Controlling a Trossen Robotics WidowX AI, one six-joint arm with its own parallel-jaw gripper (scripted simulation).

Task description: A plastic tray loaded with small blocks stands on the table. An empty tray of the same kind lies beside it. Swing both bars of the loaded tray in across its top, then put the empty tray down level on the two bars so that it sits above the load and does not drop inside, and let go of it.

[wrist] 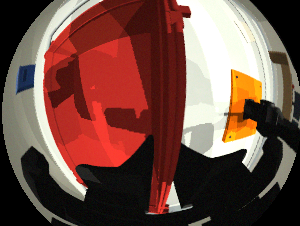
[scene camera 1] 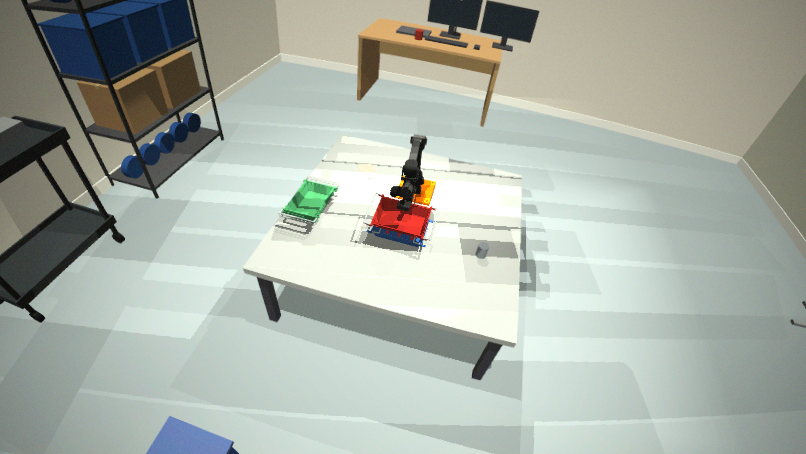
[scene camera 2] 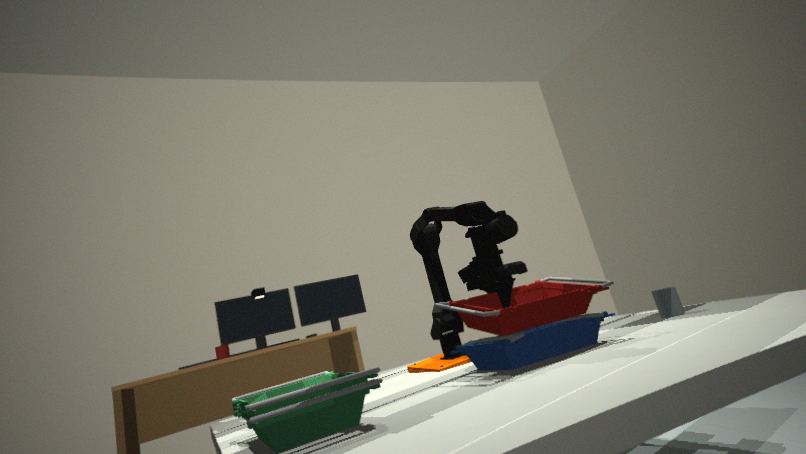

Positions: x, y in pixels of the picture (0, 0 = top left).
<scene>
red tray: wrist 110, 81; scene camera 1; scene camera 2
same spot on red tray: (scene camera 2: 540, 303) = (scene camera 1: 391, 229)
</scene>
